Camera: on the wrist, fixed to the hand. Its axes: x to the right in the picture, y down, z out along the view.
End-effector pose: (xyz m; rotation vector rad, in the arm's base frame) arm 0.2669 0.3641 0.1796 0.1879 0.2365 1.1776
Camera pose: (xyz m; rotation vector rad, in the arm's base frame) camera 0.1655 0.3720 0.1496 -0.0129 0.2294 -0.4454
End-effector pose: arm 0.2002 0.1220 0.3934 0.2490 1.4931 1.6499
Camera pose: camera 0.1398 0.0710 0.4641 -0.7494 1.0050 0.2923
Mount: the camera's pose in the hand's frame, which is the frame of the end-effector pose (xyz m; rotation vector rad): -0.0270 0.0850 -0.0574 -0.0078 -0.0681 -1.6299
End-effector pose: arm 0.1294 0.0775 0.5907 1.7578 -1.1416 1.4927
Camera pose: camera 0.0267 0.0917 0.5683 1.8070 0.4073 0.3642
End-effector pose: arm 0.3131 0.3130 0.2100 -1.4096 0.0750 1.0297
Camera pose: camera 0.2741 0.2364 0.1479 -0.9473 -0.9737 -0.3008
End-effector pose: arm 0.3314 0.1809 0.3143 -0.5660 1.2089 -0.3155
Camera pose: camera 0.2628 0.2508 0.2736 -1.4709 0.4207 -1.6215
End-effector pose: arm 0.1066 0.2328 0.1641 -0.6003 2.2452 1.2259
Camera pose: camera 0.0643 0.2293 0.2613 -1.7686 0.9475 0.3201
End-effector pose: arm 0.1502 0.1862 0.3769 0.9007 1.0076 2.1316
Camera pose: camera 0.1017 0.0980 0.4104 -0.0434 1.0614 0.6876
